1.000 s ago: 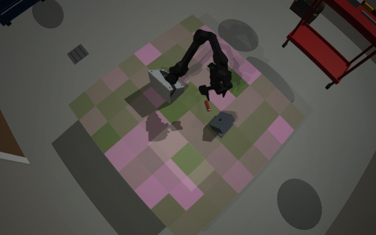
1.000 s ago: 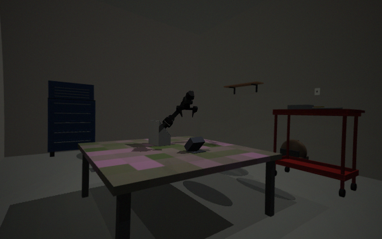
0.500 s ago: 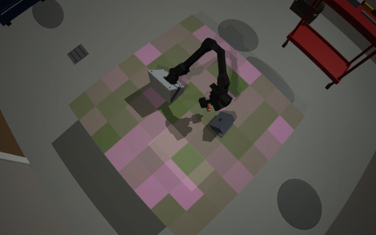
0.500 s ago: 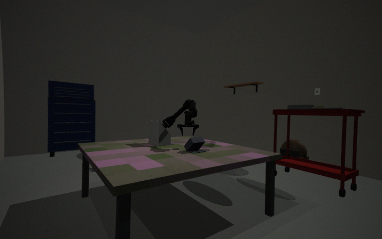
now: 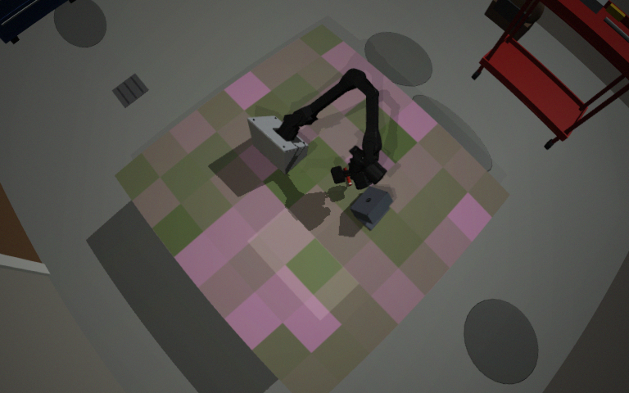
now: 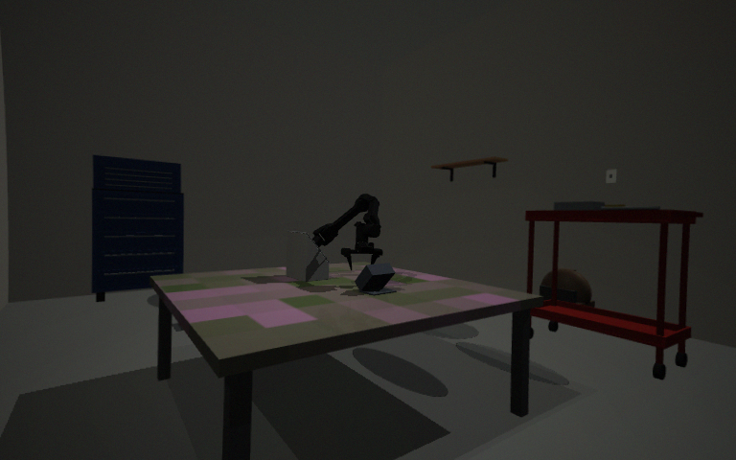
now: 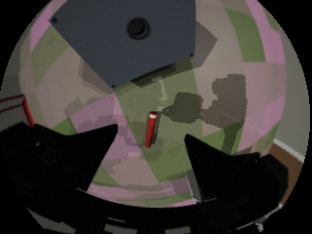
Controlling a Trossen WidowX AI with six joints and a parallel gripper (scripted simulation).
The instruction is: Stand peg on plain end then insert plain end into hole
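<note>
My gripper tip is 60 mm above the red peg, 10 mm to the right of it and 10 mm past it. The rest, counted from my gripper tip: dark sloped panel: 130 mm ahead, 30 mm to the right, 10 mm below.
</note>
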